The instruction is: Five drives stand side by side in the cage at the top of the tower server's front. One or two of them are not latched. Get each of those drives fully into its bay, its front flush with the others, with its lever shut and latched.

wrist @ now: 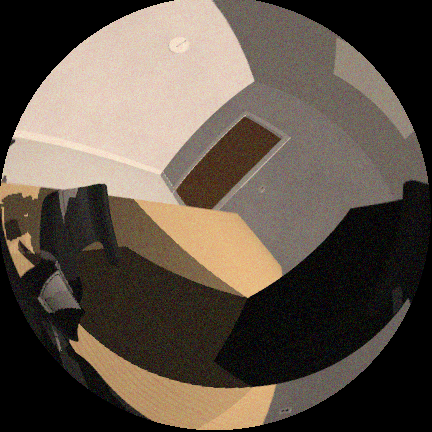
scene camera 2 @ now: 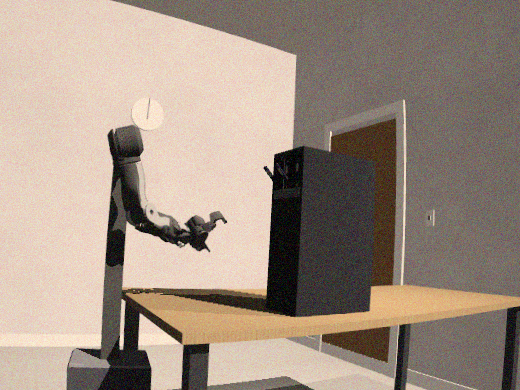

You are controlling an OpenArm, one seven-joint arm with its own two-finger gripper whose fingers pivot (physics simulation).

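The tower server (scene camera 2: 336, 230) (wrist: 300, 305) stands upright on the table. In the scene view its drive cage (scene camera 2: 288, 172) is at the top of the dark front. One lever (scene camera 2: 268, 173) sticks out from the cage's far side, tilted up and away from the front. The other drives are dark, and whether each is flush or latched cannot be told. In the wrist view the server's front is nearly black and no drive can be made out clearly. My gripper (scene camera 2: 217, 235) (wrist: 216, 245) is open and empty, in front of the server, lower than the cage and apart from it.
The wooden table (scene camera 2: 225, 320) (wrist: 210, 240) carries the server and reaches toward my arm's stand (scene camera 2: 114, 295). A brown door (scene camera 2: 387, 200) (wrist: 230, 160) is in the grey wall behind. A round white clock (scene camera 2: 147, 114) (wrist: 179, 45) hangs on the pale wall.
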